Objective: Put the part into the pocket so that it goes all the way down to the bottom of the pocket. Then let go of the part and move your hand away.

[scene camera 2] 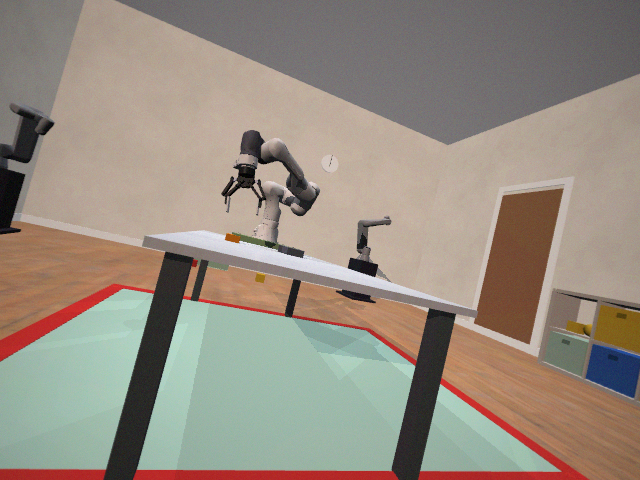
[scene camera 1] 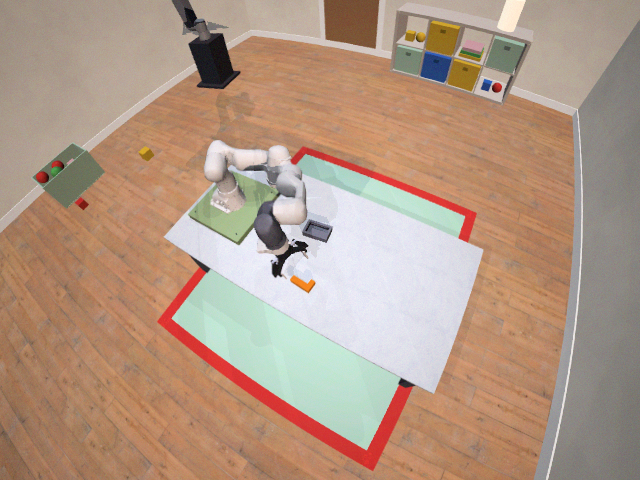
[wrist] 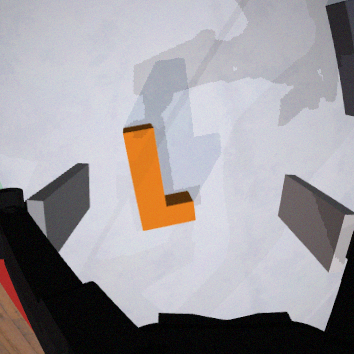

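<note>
The part is an orange L-shaped block (scene camera 1: 302, 283) (scene camera 2: 232, 238) (wrist: 145, 180) that lies flat on the white table. My gripper (scene camera 1: 296, 265) (scene camera 2: 242, 210) (wrist: 187, 190) is wide open and empty, pointing down well above the table. In the wrist view the part shows between the two fingertips, nearer the left one, with its long arm running up the picture. The pocket is in a dark grey tray-like block (scene camera 1: 316, 230) (scene camera 2: 291, 251) on the table; a bit of this block (wrist: 345, 60) shows at the upper right edge of the wrist view.
The arm stands on a green base plate (scene camera 1: 238, 233) (scene camera 2: 242, 237) at one end of the white table (scene camera 1: 392, 289) (scene camera 2: 330, 268). The grey block lies nearer the table's far long edge in scene camera 1, the part nearer the opposite one. A shelf unit and a second arm on a pedestal stand away from the table.
</note>
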